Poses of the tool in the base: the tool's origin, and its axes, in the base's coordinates. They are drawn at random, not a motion.
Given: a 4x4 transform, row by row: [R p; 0 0 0 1], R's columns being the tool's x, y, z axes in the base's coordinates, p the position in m. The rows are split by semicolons.
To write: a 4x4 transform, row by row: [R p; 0 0 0 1], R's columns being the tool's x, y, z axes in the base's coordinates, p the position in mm. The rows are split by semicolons. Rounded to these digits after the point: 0 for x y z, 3 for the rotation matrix.
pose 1, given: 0.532, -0.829, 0.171, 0.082; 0.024, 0.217, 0.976, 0.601; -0.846, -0.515, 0.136, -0.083; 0, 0, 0, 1
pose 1, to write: 0.532, -0.829, 0.171, 82; 0.024, 0.217, 0.976, 601; -0.846, -0.515, 0.136, -83; 0, 0, 0, 1
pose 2, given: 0.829, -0.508, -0.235, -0.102; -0.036, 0.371, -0.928, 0.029; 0.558, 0.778, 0.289, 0.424; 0, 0, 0, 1
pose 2, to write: 0.829, -0.508, -0.235, -102; -0.036, 0.371, -0.928, 29; 0.558, 0.778, 0.289, 424; 0, 0, 0, 1
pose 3, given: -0.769, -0.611, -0.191, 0.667; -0.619, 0.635, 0.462, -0.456; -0.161, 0.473, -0.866, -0.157; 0, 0, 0, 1
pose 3, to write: -0.769, -0.611, -0.191, 667; -0.619, 0.635, 0.462, -456; -0.161, 0.473, -0.866, -157; 0, 0, 0, 1
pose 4, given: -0.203, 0.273, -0.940, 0.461; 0.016, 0.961, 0.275, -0.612; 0.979, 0.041, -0.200, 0.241; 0, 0, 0, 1
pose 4, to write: -0.203, 0.273, -0.940, 461; 0.016, 0.961, 0.275, -612; 0.979, 0.041, -0.200, 241; 0, 0, 0, 1
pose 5, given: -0.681, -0.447, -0.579, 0.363; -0.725, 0.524, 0.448, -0.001; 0.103, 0.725, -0.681, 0.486; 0, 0, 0, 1
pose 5, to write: -0.681, -0.447, -0.579, 363; -0.725, 0.524, 0.448, -1; 0.103, 0.725, -0.681, 486; 0, 0, 0, 1
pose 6, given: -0.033, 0.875, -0.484, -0.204; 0.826, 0.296, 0.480, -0.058; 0.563, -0.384, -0.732, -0.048; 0, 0, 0, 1
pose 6, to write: -0.033, 0.875, -0.484, -204; 0.826, 0.296, 0.480, -58; 0.563, -0.384, -0.732, -48; 0, 0, 0, 1
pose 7, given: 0.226, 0.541, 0.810, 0.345; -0.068, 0.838, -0.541, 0.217; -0.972, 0.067, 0.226, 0.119; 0, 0, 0, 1
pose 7, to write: 0.226, 0.541, 0.810, 345; -0.068, 0.838, -0.541, 217; -0.972, 0.067, 0.226, 119; 0, 0, 0, 1
